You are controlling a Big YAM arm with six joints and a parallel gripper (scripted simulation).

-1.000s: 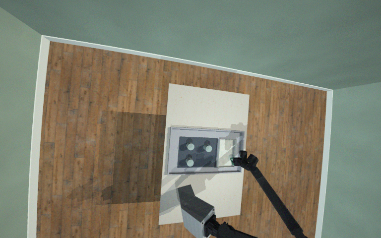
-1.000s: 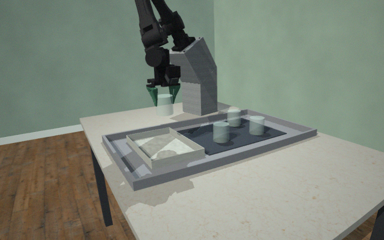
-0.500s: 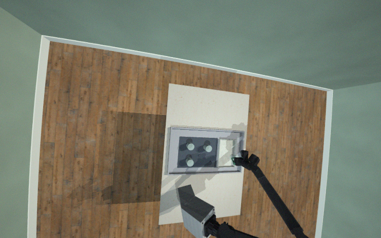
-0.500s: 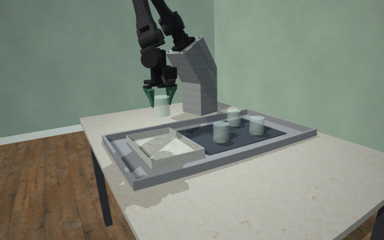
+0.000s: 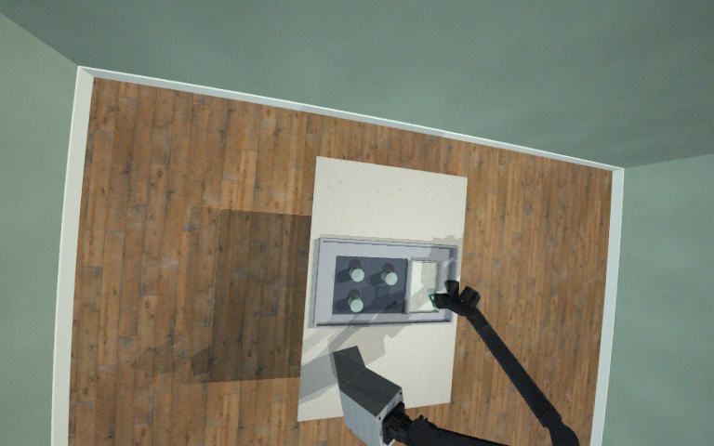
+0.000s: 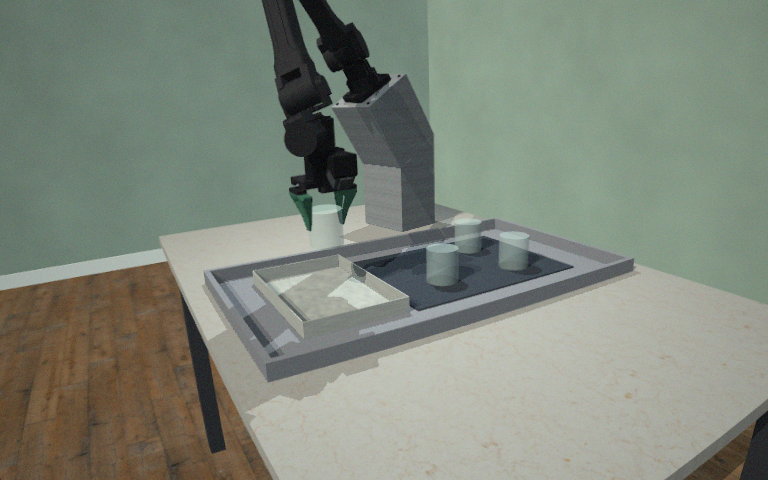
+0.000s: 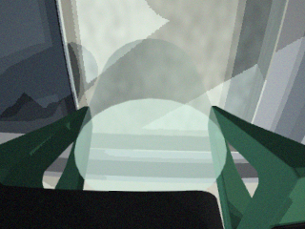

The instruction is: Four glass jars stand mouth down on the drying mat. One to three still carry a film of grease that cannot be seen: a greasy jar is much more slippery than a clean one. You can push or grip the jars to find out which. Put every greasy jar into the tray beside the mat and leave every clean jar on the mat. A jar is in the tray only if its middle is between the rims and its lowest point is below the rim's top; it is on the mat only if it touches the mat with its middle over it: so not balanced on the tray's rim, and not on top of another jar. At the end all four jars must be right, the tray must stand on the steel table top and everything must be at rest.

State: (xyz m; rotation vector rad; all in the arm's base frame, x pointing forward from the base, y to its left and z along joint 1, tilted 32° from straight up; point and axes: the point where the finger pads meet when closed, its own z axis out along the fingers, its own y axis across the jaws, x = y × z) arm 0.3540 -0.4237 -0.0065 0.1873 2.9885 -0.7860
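Now: the pale tray 140 mm below my hand, 20 mm to the right of it and 10 mm ahead of it. Also, from my hand: dark drying mat (300 mm to the left, 140 mm below, 50 mm ahead).
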